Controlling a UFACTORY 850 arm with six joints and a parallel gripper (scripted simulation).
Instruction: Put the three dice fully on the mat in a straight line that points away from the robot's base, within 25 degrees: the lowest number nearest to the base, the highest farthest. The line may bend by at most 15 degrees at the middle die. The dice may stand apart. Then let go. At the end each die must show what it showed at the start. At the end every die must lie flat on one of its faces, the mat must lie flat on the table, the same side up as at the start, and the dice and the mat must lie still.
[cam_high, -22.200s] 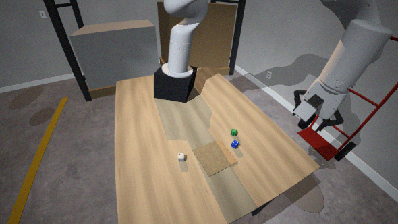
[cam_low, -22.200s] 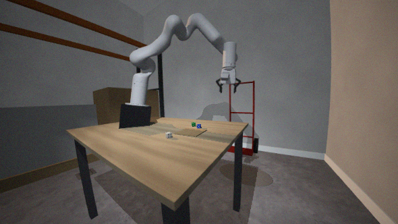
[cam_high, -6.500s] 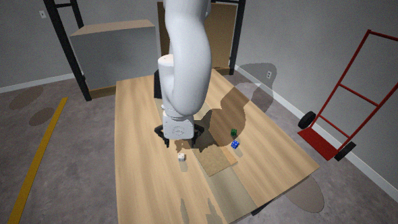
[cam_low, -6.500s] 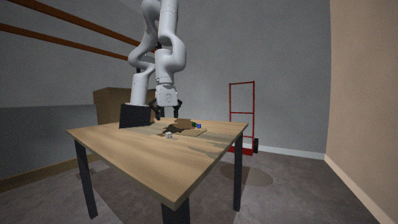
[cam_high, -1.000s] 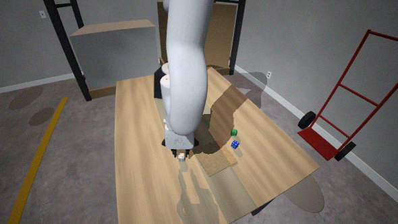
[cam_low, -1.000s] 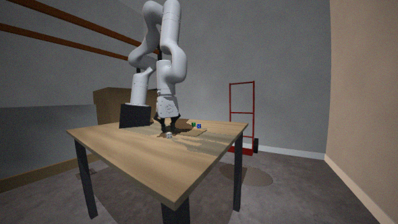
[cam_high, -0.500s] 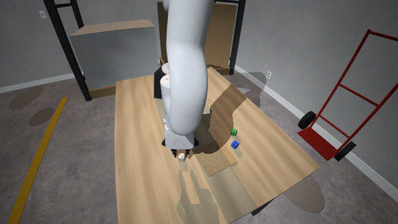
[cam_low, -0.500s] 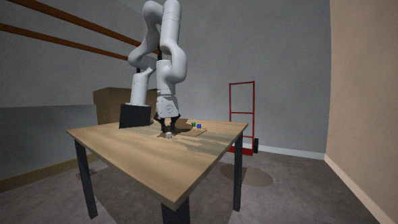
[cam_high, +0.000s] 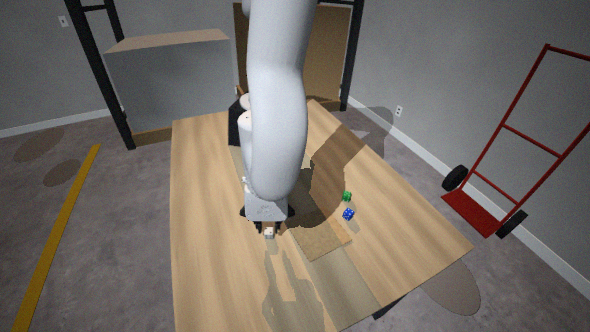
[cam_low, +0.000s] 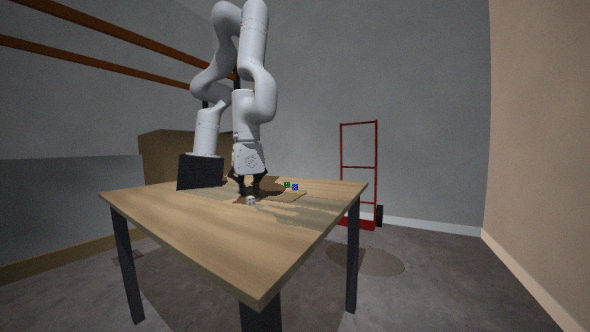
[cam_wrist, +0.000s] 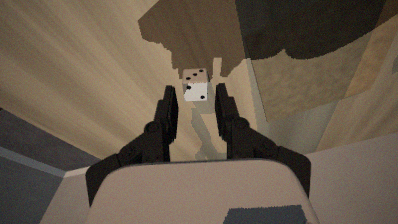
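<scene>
Right now the white die is 40 mm below my hand. The rest, counted from my hand: green die 270 mm to the left, 80 mm behind, 40 mm below; then blue die 250 mm to the left, 40 mm below, 10 mm behind; then tan mat 140 mm to the left, 50 mm below, 20 mm ahead.
</scene>
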